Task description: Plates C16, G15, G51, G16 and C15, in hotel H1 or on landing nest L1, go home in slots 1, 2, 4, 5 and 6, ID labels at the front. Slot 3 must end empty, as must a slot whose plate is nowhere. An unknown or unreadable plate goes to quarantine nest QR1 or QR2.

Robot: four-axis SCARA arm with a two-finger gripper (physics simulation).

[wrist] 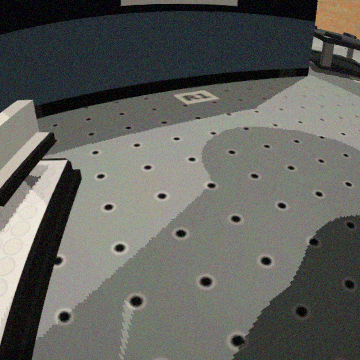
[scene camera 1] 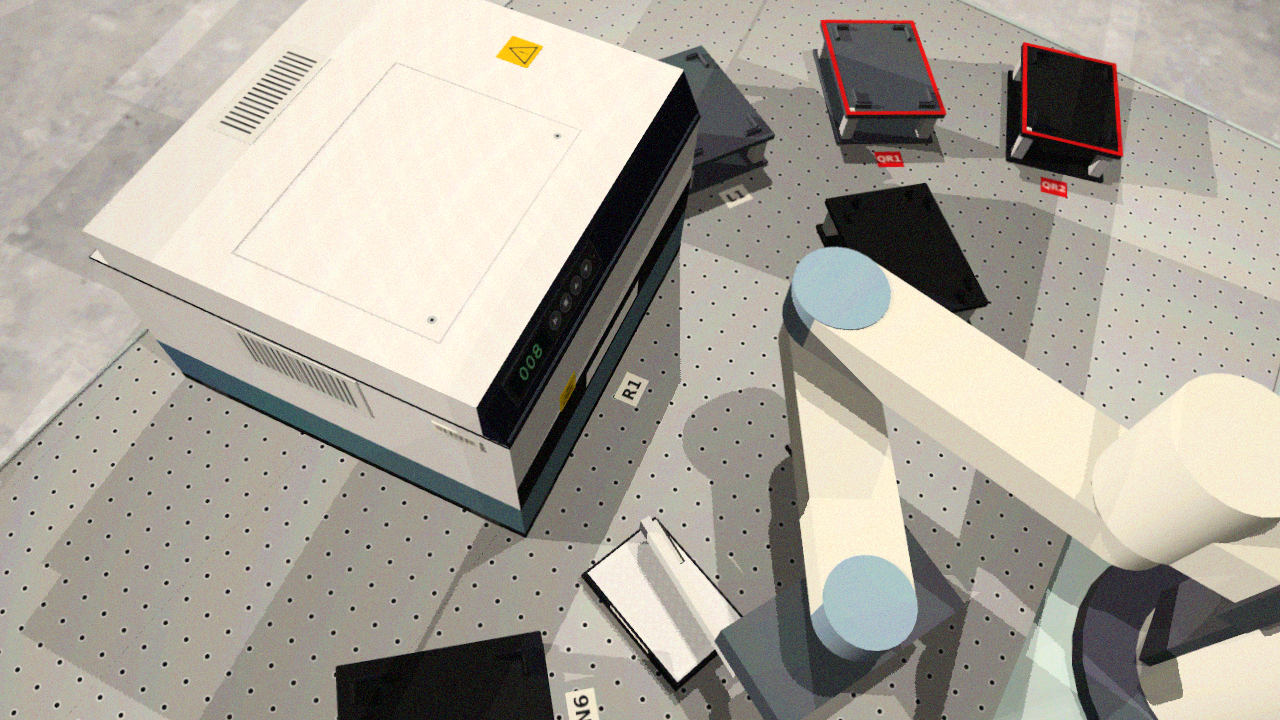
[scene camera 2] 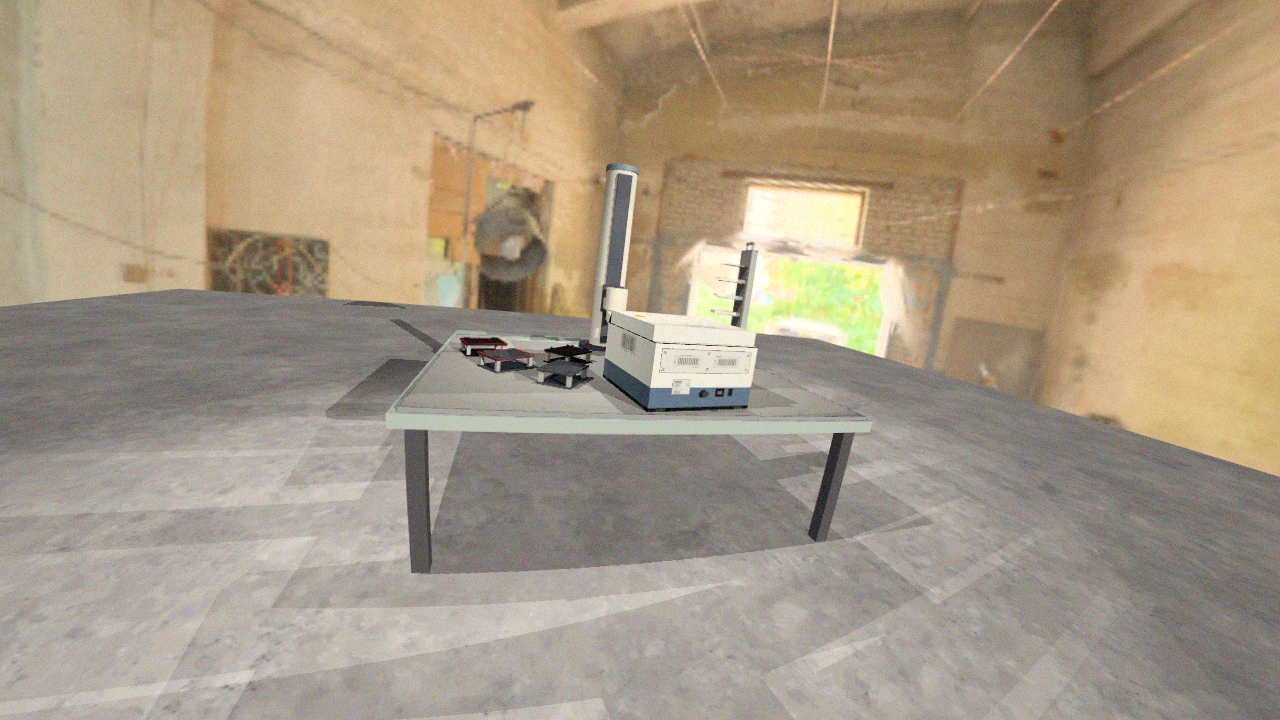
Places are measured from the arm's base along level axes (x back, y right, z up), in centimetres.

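Where they show: gripper, fingertip midpoint: (wrist: 217,126) (scene camera 1: 723,477); arm's base at its link origin: (scene camera 1: 1202,680) (scene camera 2: 603,347).
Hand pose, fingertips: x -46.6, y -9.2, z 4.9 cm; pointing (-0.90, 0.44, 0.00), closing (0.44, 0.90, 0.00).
Each offset is from my fingertips to the top centre of the thing. "*": to the spot under its first point.
A white-topped, black-edged plate @(dx +1.3, dy -11.5, dz -2.2 cm) (scene camera 1: 648,617) (wrist: 17,250) lies on the bench in front of the device; faint circles show on its top in the wrist view, and I cannot read an ID. My gripper (scene camera 1: 687,595) is open at this plate, with one pale finger across its far end; the other finger is mostly hidden. Whether the fingers touch it I cannot tell. Hotel H1 (scene camera 2: 745,291) stands behind the device; its plates and slots cannot be made out. Nest L1 @(dx -25.4, dy +37.2, dz +1.9 cm) (scene camera 1: 729,111) (scene camera 2: 563,368) shows no plate on its visible part. QR1 @(dx -10.1, dy +56.4, dz +1.9 cm) (scene camera 1: 881,67) (scene camera 2: 505,355) and QR2 @(dx +11.3, dy +66.1, dz +1.9 cm) (scene camera 1: 1069,98) (scene camera 2: 483,342) show bare tops.
The big white device @(dx -33.6, dy +1.5, dz +21.0 cm) (scene camera 1: 393,205) (scene camera 2: 680,358) (wrist: 150,55) stands close by, with the R1 label @(* dx -12.6, dy +4.7, dz -3.7 cm) (scene camera 1: 631,388) (wrist: 196,96) before it. A black nest @(dx +3.5, dy +32.3, dz +2.3 cm) (scene camera 1: 921,237) is partly under the arm (scene camera 1: 984,385). Another black nest @(* dx -9.4, dy -27.5, dz +1.3 cm) (scene camera 1: 447,680) stands by the N6 label @(* dx +0.0, dy -22.8, dz -3.6 cm) (scene camera 1: 580,705).
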